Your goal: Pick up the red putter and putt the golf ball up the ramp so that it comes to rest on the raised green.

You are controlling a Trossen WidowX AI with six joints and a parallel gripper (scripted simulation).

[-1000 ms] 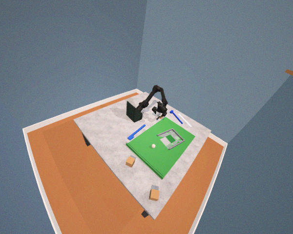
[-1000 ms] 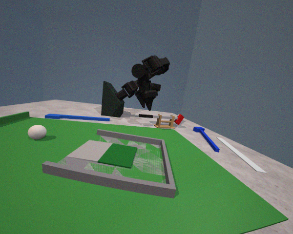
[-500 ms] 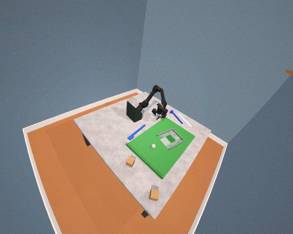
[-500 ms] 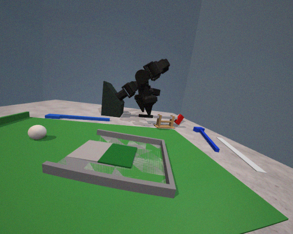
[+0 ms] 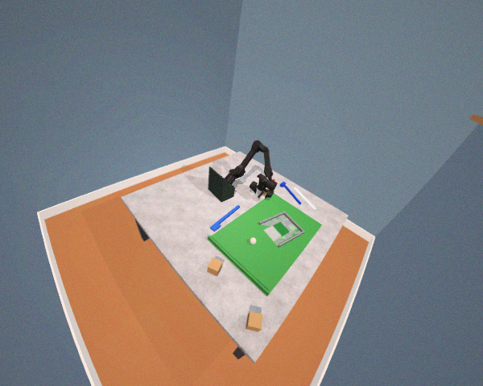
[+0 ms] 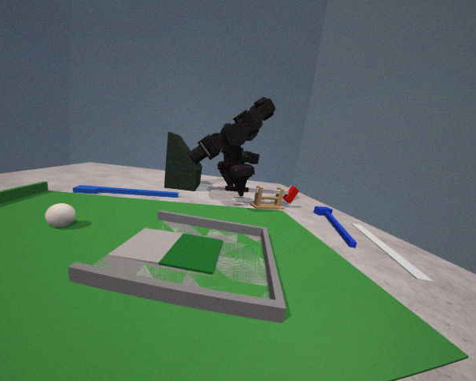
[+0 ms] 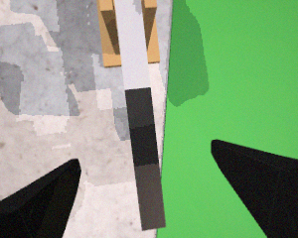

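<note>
My gripper tip is 11 cm to the right of the red putter, 4 cm past it and 1 cm below it. The rest, counted from my gripper tip: wooden stand (13 cm to the left, 4 cm behind, 1 cm below); then blue putter (31 cm to the left, 9 cm ahead, 3 cm below); then white stick (38 cm to the left, 21 cm ahead, 5 cm below).
</note>
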